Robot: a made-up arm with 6 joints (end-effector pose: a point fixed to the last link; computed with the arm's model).
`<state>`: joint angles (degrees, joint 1 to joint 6).
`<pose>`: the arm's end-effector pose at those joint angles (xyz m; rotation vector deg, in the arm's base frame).
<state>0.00 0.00 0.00 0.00 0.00 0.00</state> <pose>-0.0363 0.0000 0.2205 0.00 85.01 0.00</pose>
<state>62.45 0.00 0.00 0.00 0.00 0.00</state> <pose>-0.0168 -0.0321 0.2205 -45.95 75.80 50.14</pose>
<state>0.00 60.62 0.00 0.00 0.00 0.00</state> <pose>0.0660 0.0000 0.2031 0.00 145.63 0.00</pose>
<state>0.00 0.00 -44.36 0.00 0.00 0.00</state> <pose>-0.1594 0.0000 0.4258 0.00 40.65 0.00</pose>
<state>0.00 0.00 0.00 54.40 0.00 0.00</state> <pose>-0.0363 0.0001 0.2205 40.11 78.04 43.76</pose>
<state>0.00 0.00 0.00 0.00 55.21 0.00</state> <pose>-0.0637 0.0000 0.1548 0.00 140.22 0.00</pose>
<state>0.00 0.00 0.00 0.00 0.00 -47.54</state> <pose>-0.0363 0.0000 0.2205 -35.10 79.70 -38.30</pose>
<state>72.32 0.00 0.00 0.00 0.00 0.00</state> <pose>-0.0110 -0.0345 0.2205 -53.06 72.60 57.89</pose>
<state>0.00 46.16 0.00 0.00 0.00 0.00</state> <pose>0.0443 0.0000 0.2171 0.00 131.17 0.00</pose>
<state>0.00 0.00 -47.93 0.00 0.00 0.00</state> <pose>-0.1756 0.0000 0.4372 0.00 37.08 0.00</pose>
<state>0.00 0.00 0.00 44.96 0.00 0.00</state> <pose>-0.0363 0.0001 0.2205 33.22 80.27 36.24</pose>
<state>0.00 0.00 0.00 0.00 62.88 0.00</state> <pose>-0.0720 0.0000 0.1488 0.00 147.89 0.00</pose>
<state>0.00 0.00 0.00 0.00 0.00 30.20</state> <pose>-0.0363 0.0000 0.2205 22.36 82.88 24.40</pose>
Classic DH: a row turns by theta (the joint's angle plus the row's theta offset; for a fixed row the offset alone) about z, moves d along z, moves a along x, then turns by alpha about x. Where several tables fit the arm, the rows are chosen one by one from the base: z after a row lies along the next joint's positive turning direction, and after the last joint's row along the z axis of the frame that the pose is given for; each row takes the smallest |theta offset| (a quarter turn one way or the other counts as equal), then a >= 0, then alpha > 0; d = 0 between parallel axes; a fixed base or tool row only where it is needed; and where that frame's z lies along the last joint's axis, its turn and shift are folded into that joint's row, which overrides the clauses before.
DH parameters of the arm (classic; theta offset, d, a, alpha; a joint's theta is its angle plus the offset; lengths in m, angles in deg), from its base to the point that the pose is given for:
joint 1: 0 0.1243 0 -90
joint 2: 7.79 0 -0.3529 0
joint 3: 77.22 0 -0.021 90
joint 4: 0 0.2396 0 -90
joint 5: 0 0 0.0001 90
joint 6: 0 0.0768 0 0

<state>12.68 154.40 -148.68 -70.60 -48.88 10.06</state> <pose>0.5994 0.1907 0.2687 -67.79 34.46 -5.59</pose>
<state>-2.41 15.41 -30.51 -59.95 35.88 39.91</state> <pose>-0.0420 -0.0373 0.3655 14.72 90.79 -37.04</pose>
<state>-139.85 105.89 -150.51 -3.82 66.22 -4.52</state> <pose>-0.2739 -0.2250 0.6216 122.36 48.95 -95.14</pose>
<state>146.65 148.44 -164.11 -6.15 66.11 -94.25</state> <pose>-0.4916 0.3325 0.3163 -117.36 -69.25 17.55</pose>
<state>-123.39 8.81 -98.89 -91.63 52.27 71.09</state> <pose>0.1618 0.3559 0.5085 35.58 -57.37 -128.96</pose>
